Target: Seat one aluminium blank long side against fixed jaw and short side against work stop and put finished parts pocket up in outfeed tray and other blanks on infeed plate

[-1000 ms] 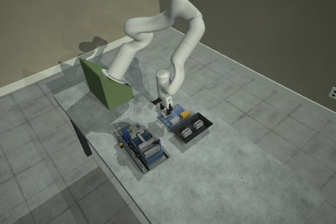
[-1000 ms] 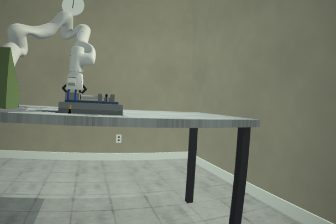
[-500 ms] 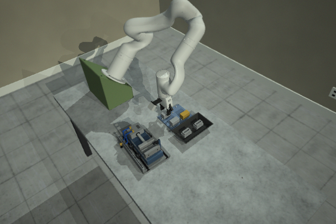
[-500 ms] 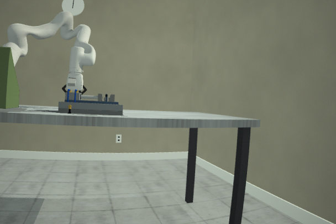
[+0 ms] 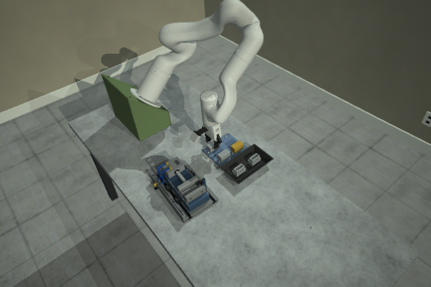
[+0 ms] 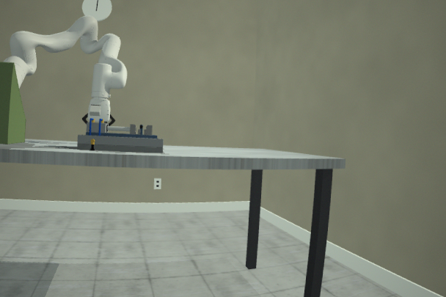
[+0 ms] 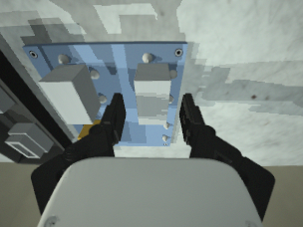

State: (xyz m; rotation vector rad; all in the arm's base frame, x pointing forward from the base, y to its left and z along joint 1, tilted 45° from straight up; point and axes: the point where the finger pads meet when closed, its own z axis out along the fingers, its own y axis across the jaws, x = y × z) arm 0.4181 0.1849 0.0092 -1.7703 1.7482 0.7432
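The aluminium blank is 30 mm below my hand. From my hand the other things lie so: cylinder rod: 100 mm ahead, 260 mm to the right, 20 mm above; then vise: 120 mm ahead, 260 mm to the right, 20 mm below; then brass blank: 90 mm ahead, 90 mm to the left, 30 mm below.
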